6 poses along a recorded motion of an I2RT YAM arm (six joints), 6.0 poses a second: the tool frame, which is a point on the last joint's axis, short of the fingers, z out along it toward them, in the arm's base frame.
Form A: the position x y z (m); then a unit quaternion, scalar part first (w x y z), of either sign.
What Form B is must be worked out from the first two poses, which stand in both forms.
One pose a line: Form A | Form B
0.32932, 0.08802, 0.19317, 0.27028, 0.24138, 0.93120, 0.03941 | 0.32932, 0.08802, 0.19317, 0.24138, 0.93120, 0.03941, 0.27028
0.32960, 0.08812, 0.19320, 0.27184, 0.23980, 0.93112, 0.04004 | 0.32960, 0.08812, 0.19320, 0.23980, 0.93112, 0.04004, 0.27184
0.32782, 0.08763, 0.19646, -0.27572, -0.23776, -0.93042, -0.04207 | 0.32782, 0.08763, 0.19646, 0.23776, 0.93042, 0.04207, 0.27572
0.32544, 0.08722, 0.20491, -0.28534, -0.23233, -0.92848, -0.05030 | 0.32544, 0.08722, 0.20491, 0.23233, 0.92848, 0.05030, 0.28534
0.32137, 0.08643, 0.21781, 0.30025, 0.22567, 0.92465, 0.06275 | 0.32137, 0.08643, 0.21781, 0.22567, 0.92465, 0.06275, 0.30025
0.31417, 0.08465, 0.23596, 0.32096, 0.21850, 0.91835, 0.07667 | 0.31417, 0.08465, 0.23596, 0.21850, 0.91835, 0.07667, 0.32096
